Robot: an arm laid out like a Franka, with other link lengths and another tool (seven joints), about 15 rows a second.
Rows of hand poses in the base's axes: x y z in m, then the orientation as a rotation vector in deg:
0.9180, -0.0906, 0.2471, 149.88, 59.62, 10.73
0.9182, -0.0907, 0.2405, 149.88, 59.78, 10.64
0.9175, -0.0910, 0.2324, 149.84, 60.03, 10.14
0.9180, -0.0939, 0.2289, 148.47, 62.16, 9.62
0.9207, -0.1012, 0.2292, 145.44, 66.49, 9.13
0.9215, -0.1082, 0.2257, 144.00, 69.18, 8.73
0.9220, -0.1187, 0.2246, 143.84, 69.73, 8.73
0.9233, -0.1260, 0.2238, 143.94, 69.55, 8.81
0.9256, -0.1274, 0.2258, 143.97, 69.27, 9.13
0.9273, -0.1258, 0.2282, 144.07, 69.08, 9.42
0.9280, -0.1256, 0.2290, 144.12, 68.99, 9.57
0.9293, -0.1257, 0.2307, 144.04, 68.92, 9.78
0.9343, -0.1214, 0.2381, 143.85, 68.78, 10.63
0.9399, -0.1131, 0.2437, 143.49, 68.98, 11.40
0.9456, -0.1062, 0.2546, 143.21, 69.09, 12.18
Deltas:
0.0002, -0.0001, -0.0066, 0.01, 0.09, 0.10
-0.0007, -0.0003, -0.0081, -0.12, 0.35, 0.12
0.0005, -0.0029, -0.0035, -0.78, 0.35, 1.63
0.0027, -0.0073, 0.0003, -1.53, 0.32, 3.47
0.0008, -0.0070, -0.0035, -0.54, 0.45, 2.05
0.0005, -0.0105, -0.0011, 0.03, 0.10, 0.40
0.0013, -0.0073, -0.0008, 0.06, -0.06, -0.13
0.0023, -0.0014, 0.0020, 0.05, -0.26, -0.15
0.0017, 0.0016, 0.0024, 0.13, -0.19, -0.11
0.0007, 0.0002, 0.0008, 0.07, -0.10, -0.05
0.0013, -0.0001, 0.0017, -0.01, -0.18, 0.00
0.0050, 0.0043, 0.0074, 0.10, -0.62, 0.06
0.0056, 0.0083, 0.0056, 0.03, -0.54, 0.32
0.0057, 0.0069, 0.0109, 0.08, -0.54, 0.24

